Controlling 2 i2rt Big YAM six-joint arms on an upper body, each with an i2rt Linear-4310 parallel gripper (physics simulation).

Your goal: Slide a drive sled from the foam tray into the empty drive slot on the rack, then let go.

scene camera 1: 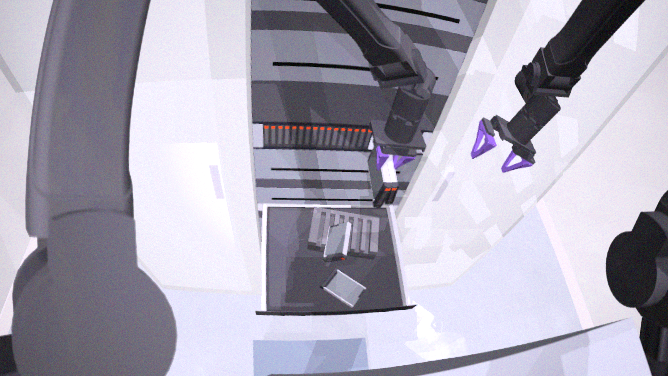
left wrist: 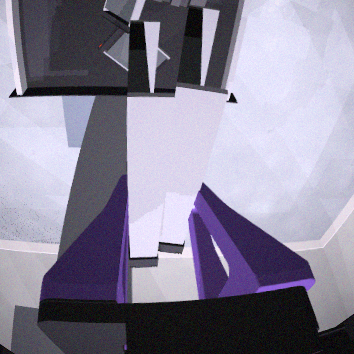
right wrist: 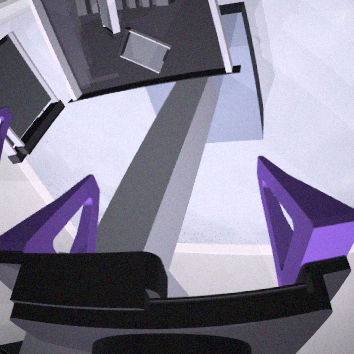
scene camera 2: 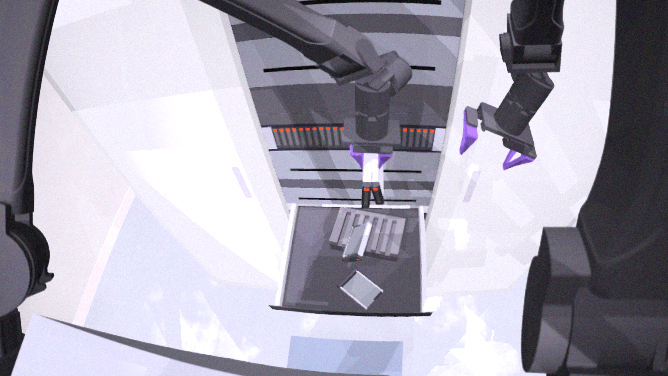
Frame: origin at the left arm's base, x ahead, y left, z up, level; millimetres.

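Seen in the pictures: left gripper, between the fingertips: [scene camera 1: 384,168] [left wrist: 157,184] [right wrist: 0,113] [scene camera 2: 370,167]; right gripper, between the fingertips: [scene camera 1: 487,163] [right wrist: 173,172] [scene camera 2: 482,160].
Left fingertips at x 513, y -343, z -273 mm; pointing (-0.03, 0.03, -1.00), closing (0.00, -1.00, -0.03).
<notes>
A point is followed by its place in that frame.
My left gripper [scene camera 1: 389,165] @(x 513, y -343, z -273 mm) [scene camera 2: 371,165] @(x 513, y -343, z -273 mm) [left wrist: 157,184] @(x 513, y -343, z -273 mm) is shut on two pale drive sleds [scene camera 1: 389,176] @(x 481, y -343, z -259 mm) [scene camera 2: 371,176] @(x 485, y -345, z -265 mm) side by side, their dark, orange-marked ends pointing down and splayed. They hang in front of the rack's drive row [scene camera 1: 315,137] @(x 703, y -217, z -378 mm) [scene camera 2: 305,138] @(x 703, y -168, z -379 mm), above the drawer's back edge. A held sled [right wrist: 25,85] @(x 523, y -358, z -312 mm) also shows in the right wrist view. The empty slot cannot be made out; the left gripper covers part of the row. The grey slotted foam tray [scene camera 1: 314,230] @(x 596, y -236, z -672 mm) [scene camera 2: 335,232] @(x 588, y -232, z -672 mm) lies in the drawer. My right gripper [scene camera 1: 488,164] @(x 479, y -555, z -202 mm) [scene camera 2: 483,160] @(x 479, y -555, z -202 mm) [right wrist: 173,172] @(x 479, y -555, z -202 mm) is open, off to the right.
A loose sled [scene camera 1: 337,240] @(x 547, y -300, z -647 mm) [scene camera 2: 356,241] @(x 545, y -301, z -646 mm) leans on the foam tray. Another [scene camera 1: 345,288] @(x 413, y -323, z -711 mm) [scene camera 2: 361,290] @(x 411, y -322, z -711 mm) [right wrist: 145,51] @(x 414, y -327, z -711 mm) lies flat nearer the front of the open drawer [scene camera 1: 265,260] @(x 501, y -84, z -694 mm) [scene camera 2: 424,260] @(x 506, y -512, z -694 mm). White panels [scene camera 1: 190,100] @(x 684, y 95, z -239 mm) [scene camera 1: 450,200] @(x 684, y -717, z -629 mm) flank the rack.
</notes>
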